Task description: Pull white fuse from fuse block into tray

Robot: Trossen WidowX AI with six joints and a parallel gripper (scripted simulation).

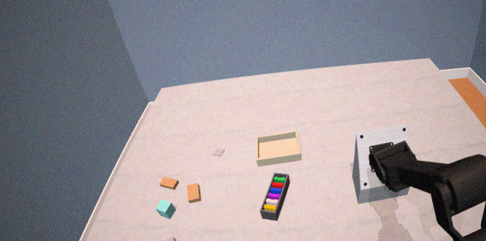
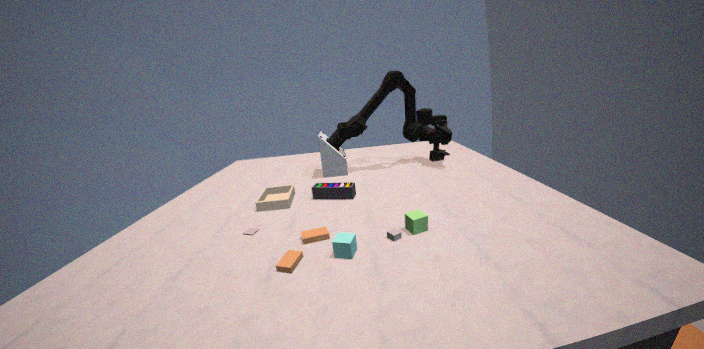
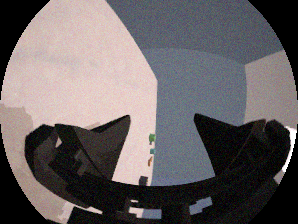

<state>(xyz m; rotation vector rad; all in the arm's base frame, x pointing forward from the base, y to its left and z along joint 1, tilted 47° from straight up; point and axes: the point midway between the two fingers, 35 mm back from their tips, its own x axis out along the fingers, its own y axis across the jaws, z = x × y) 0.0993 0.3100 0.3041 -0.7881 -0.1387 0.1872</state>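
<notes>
Right now the white fuse is 150 mm ahead of my gripper tip, 420 mm to the right of it and 70 mm below it. Round my gripper tip: tray 140 mm ahead, 630 mm to the right, 90 mm below; green cube 400 mm ahead, 260 mm to the right, 70 mm below; cyan cube 460 mm ahead, 420 mm to the right, 70 mm below.
</notes>
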